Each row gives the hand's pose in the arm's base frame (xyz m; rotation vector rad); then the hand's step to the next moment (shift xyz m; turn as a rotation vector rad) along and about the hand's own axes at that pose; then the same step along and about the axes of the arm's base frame.
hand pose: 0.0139 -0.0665 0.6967 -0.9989 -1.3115 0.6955
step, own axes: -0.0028 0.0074 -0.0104 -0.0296 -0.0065 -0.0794
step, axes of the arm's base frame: 0.0106 -0.0013 -0.0075 0.0722 -0.0446 -0.0050
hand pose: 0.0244 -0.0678 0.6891 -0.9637 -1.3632 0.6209
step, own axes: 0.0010 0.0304 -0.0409 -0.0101 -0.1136 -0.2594
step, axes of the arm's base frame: 0.0449 0.0076 -0.0228 0.2337 -0.1188 0.1076
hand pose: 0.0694 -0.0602 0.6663 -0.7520 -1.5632 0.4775
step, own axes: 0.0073 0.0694 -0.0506 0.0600 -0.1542 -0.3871
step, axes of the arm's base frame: 0.0626 0.0474 -0.0356 0.3507 -0.1137 0.2032
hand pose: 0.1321 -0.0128 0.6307 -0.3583 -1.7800 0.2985
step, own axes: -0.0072 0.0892 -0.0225 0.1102 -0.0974 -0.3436
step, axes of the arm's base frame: 0.0308 0.0794 -0.0357 0.3021 -0.0422 0.2159
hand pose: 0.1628 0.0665 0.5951 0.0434 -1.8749 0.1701
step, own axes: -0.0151 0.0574 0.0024 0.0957 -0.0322 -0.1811
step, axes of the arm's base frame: -0.0043 0.0556 -0.0205 0.1455 -0.0012 0.1477
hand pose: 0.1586 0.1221 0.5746 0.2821 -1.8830 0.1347
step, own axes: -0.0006 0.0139 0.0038 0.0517 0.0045 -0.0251
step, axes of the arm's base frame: -0.0069 0.0126 -0.0012 0.0062 0.0036 0.0572
